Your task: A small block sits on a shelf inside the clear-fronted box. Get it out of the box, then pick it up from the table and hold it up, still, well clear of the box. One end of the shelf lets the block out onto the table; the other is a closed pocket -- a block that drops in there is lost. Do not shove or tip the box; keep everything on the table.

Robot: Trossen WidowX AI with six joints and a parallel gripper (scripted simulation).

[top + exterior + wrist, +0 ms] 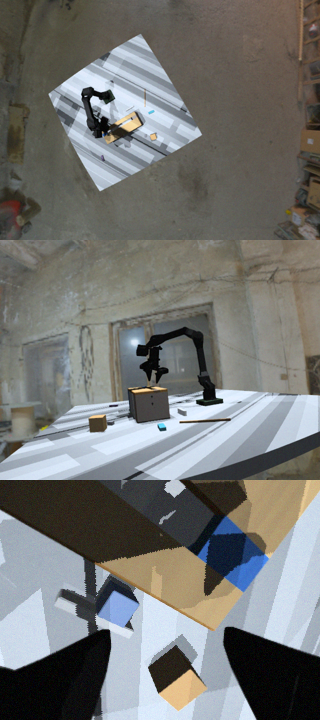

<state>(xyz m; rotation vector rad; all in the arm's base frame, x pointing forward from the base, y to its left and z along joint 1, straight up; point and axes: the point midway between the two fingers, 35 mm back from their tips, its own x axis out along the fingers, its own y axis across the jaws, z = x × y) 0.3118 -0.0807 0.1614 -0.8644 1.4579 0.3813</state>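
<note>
Right now my gripper tip is 14 cm above the light blue block, 3 cm past it and 2 cm to the left of it. Also, from my gripper tip: purple block (29 cm ahead, 19 cm to the right, 15 cm below); box (15 cm to the left, 9 cm below, 2 cm ahead); teal block (47 cm to the left, 15 cm below, 1 cm behind).
</note>
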